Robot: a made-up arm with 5 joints. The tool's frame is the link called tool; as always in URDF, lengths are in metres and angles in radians. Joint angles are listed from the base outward. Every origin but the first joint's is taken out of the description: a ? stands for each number. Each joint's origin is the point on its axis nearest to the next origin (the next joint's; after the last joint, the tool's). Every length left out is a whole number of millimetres.
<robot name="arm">
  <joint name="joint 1" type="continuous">
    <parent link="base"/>
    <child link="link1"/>
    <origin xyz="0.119 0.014 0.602" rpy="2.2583 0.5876 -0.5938"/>
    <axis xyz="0 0 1"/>
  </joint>
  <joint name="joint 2" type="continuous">
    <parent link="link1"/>
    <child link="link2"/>
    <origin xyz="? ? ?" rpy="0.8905 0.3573 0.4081"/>
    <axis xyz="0 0 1"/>
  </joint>
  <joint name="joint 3" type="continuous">
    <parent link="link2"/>
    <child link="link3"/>
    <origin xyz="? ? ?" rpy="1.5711 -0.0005 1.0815"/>
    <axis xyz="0 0 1"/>
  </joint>
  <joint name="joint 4" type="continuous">
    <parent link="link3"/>
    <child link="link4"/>
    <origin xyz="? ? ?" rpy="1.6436 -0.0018 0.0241"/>
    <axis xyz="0 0 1"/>
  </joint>
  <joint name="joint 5" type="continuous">
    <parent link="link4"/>
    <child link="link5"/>
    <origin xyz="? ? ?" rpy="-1.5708 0 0.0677"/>
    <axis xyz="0 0 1"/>
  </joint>
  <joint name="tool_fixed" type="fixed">
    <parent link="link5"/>
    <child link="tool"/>
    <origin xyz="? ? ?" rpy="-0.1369 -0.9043 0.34"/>
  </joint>
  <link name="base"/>
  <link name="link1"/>
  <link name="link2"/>
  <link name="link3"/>
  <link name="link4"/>
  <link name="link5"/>
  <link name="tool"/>
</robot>
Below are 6 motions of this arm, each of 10 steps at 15 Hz.
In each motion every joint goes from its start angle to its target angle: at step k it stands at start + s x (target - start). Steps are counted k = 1, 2, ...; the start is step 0. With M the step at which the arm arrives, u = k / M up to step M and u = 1 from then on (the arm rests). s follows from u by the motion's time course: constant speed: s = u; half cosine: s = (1 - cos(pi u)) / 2; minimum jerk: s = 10 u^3 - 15 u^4 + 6 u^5.
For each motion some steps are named. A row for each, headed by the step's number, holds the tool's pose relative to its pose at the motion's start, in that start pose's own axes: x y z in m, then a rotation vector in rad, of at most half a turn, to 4 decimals.
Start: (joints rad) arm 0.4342 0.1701 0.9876 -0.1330 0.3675
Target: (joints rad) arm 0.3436 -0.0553 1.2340 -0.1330 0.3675
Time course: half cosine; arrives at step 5
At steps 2, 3, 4, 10:
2: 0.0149 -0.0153 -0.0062 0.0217 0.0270 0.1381
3: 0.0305 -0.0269 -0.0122 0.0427 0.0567 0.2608
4: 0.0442 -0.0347 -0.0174 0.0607 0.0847 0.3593
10: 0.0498 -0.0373 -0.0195 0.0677 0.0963 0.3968

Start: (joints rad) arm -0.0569 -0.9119 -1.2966 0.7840 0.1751
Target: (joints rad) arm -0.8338 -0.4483 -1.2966 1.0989 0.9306
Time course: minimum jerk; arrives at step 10
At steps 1, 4, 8, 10:
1: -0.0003 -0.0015 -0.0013 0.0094 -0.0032 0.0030
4: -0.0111 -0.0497 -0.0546 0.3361 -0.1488 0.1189
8: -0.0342 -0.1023 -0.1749 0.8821 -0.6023 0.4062
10: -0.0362 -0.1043 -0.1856 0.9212 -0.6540 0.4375

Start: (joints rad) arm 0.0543 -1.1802 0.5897 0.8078 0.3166
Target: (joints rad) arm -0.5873 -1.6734 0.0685 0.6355 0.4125
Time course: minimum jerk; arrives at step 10
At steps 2, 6, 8, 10:
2: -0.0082 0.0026 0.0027 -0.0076 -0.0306 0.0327
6: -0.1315 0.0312 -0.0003 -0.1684 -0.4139 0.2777
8: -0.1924 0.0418 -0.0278 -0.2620 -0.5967 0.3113
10: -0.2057 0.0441 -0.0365 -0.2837 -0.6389 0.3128

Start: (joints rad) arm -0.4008 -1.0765 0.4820 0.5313 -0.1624
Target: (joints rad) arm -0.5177 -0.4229 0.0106 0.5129 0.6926
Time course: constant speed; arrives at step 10
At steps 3, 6, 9, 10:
3: 0.0384 0.0083 0.0100 0.1101 0.1397 0.0506
6: 0.0833 0.0146 0.0092 0.2463 0.2875 0.0923
9: 0.1311 0.0191 -0.0040 0.4089 0.4395 0.1204
10: 0.1469 0.0203 -0.0113 0.4688 0.4904 0.1261

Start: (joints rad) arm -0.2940 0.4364 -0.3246 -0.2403 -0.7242
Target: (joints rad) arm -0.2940 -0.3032 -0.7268 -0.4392 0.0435
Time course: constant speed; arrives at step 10
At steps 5, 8, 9, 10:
5: -0.0693 0.0196 -0.0833 0.3301 -0.2117 -0.0552
8: -0.0964 0.0484 -0.1413 0.5352 -0.3650 -0.0785
9: -0.1023 0.0608 -0.1611 0.6043 -0.4215 -0.0842
10: -0.1065 0.0744 -0.1808 0.6735 -0.4810 -0.0888

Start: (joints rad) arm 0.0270 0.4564 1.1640 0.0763 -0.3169
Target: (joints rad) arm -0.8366 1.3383 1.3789 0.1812 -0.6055
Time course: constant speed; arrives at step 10
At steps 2, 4, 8, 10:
2: 0.0227 -0.0080 -0.0016 0.0404 0.1334 0.0039
4: 0.0445 -0.0120 -0.0042 0.0565 0.2744 0.0001
8: 0.0832 -0.0093 -0.0104 0.0110 0.5620 -0.0294
10: 0.0994 -0.0034 -0.0130 -0.0513 0.6998 -0.0546

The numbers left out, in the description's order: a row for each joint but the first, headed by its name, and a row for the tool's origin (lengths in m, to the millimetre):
joint 2: 0.024 -0.005 0
joint 3: -0.133 -0.054 0
joint 4: -0.093 -0.134 0
joint 5: 0.011 0.108 0
tool: -0.019 -0.074 0

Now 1 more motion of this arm.
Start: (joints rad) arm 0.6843 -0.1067 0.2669 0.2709 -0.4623
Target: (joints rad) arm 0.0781 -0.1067 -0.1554 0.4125 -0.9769
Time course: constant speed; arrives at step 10
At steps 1, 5, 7, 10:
1: -0.0055 -0.0026 0.0040 -0.0448 -0.0449 -0.0109
5: -0.0324 -0.0142 0.0113 -0.1965 -0.2406 -0.0875
7: -0.0481 -0.0207 0.0092 -0.2538 -0.3441 -0.1461
10: -0.0724 -0.0313 -0.0016 -0.3143 -0.4992 -0.2593

